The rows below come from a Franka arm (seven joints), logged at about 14 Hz.
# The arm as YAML. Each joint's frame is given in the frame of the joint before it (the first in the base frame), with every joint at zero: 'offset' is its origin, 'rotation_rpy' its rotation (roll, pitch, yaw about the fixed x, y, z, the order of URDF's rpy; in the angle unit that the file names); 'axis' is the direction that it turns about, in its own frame. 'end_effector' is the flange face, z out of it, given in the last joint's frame.
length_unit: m
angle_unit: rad
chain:
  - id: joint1
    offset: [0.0, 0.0, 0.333]
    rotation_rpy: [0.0, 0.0, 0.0]
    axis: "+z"
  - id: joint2
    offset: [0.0, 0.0, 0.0]
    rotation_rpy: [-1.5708, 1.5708, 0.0]
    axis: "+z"
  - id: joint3
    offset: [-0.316, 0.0, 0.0]
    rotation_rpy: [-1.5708, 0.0, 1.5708]
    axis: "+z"
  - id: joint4
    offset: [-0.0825, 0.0, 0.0]
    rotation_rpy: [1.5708, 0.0, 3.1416]
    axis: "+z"
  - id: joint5
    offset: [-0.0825, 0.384, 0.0]
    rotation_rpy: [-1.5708, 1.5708, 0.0]
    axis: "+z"
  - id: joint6
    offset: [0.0, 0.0, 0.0]
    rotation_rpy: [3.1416, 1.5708, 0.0]
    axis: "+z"
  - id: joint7
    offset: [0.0, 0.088, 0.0]
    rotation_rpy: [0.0, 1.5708, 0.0]
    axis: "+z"
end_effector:
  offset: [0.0, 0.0, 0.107]
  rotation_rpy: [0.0, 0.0, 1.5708]
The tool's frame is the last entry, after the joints.
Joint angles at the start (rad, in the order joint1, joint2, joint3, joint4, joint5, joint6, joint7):
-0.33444, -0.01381, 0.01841, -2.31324, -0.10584, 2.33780, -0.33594
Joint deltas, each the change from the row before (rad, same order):
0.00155, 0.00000, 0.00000, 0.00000, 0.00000, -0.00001, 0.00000
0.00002, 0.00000, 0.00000, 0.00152, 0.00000, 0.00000, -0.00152
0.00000, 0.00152, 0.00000, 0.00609, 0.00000, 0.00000, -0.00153
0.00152, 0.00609, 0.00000, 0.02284, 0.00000, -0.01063, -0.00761
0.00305, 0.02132, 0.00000, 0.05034, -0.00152, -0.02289, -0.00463
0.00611, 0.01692, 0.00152, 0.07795, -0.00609, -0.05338, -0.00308
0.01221, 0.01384, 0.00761, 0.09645, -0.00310, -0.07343, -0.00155
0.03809, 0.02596, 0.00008, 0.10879, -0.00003, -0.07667, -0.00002
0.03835, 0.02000, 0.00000, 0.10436, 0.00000, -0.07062, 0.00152
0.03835, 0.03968, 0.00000, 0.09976, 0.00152, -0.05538, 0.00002
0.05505, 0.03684, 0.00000, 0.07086, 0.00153, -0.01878, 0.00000
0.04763, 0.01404, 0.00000, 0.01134, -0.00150, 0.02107, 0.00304
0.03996, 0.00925, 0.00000, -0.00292, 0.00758, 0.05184, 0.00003
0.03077, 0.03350, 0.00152, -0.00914, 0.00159, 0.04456, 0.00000
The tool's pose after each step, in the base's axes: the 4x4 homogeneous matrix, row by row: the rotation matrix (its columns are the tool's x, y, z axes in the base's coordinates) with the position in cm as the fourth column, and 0 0 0 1 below. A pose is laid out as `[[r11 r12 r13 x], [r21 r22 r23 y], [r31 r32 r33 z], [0 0 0 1]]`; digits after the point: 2 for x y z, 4 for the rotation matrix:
[[0.9956 0.0927 0.0154 48.60], [0.0937 -0.9919 -0.0853 -15.99], [0.0074 0.0863 -0.9962 35.25], [0 0 0 1]]
[[0.9954 0.0941 0.0169 48.65], [0.0952 -0.9918 -0.0857 -16.00], [0.0086 0.0869 -0.9962 35.31], [0 0 0 1]]
[[0.9952 0.0952 0.0212 48.82], [0.0967 -0.9915 -0.0871 -16.06], [0.0127 0.0887 -0.9960 35.50], [0 0 0 1]]
[[0.9943 0.1030 0.0269 49.39], [0.1050 -0.9904 -0.0896 -16.17], [0.0174 0.0919 -0.9956 36.09], [0 0 0 1]]
[[0.9935 0.1092 0.0323 50.63], [0.1118 -0.9893 -0.0936 -16.44], [0.0218 0.0966 -0.9951 36.98], [0 0 0 1]]
[[0.9923 0.1182 0.0381 52.27], [0.1216 -0.9872 -0.1034 -16.63], [0.0254 0.1073 -0.9939 39.08], [0 0 0 1]]
[[0.9900 0.1331 0.0470 54.16], [0.1377 -0.9841 -0.1118 -16.19], [0.0314 0.1172 -0.9926 42.07], [0 0 0 1]]
[[0.9852 0.1622 0.0559 56.43], [0.1678 -0.9791 -0.1153 -14.66], [0.0361 0.1230 -0.9917 45.00], [0 0 0 1]]
[[0.9793 0.1890 0.0727 58.29], [0.1967 -0.9732 -0.1191 -12.90], [0.0482 0.1310 -0.9902 48.18], [0 0 0 1]]
[[0.9723 0.2191 0.0814 60.25], [0.2276 -0.9667 -0.1172 -11.01], [0.0530 0.1325 -0.9898 50.10], [0 0 0 1]]
[[0.9581 0.2673 0.1027 62.11], [0.2782 -0.9539 -0.1127 -7.88], [0.0679 0.1366 -0.9883 51.11], [0 0 0 1]]
[[0.9425 0.3094 0.1262 62.99], [0.3232 -0.9400 -0.1090 -4.94], [0.0849 0.1435 -0.9860 51.00], [0 0 0 1]]
[[0.9236 0.3438 0.1697 63.75], [0.3626 -0.9270 -0.0954 -2.33], [0.1246 0.1496 -0.9809 50.79], [0 0 0 1]]
[[0.9097 0.3768 0.1747 64.63], [0.3952 -0.9147 -0.0850 -0.21], [0.1278 0.1464 -0.9809 48.65], [0 0 0 1]]

